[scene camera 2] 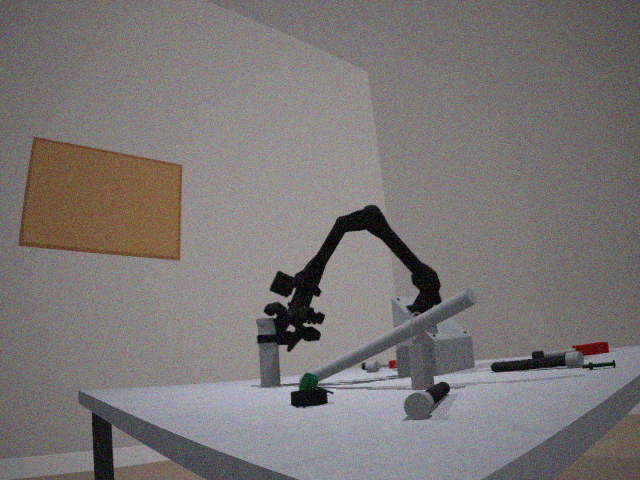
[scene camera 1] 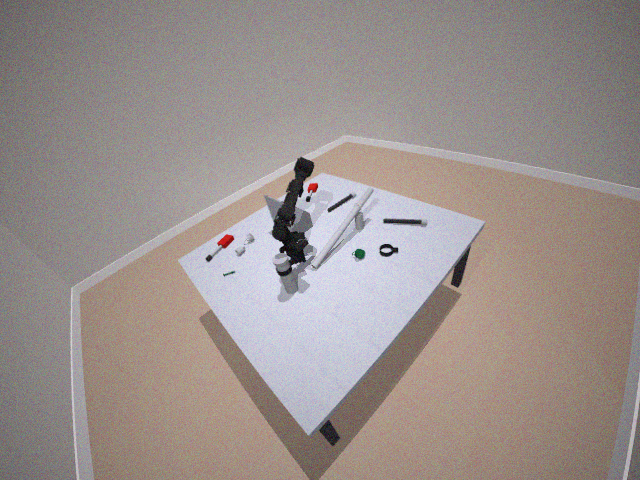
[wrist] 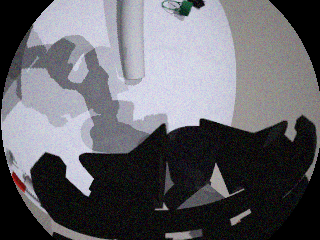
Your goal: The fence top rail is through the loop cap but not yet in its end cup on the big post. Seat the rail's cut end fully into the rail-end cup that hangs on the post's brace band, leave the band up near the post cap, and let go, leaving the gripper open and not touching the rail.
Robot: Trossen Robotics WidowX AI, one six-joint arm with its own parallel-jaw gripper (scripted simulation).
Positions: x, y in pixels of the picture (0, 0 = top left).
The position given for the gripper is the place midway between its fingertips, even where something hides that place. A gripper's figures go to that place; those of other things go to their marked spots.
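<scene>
Gripper (scene camera 2: 283, 348), 1.24 m from the lens. Top rail (scene camera 2: 402, 332), 0.95 m from the lens.
</scene>
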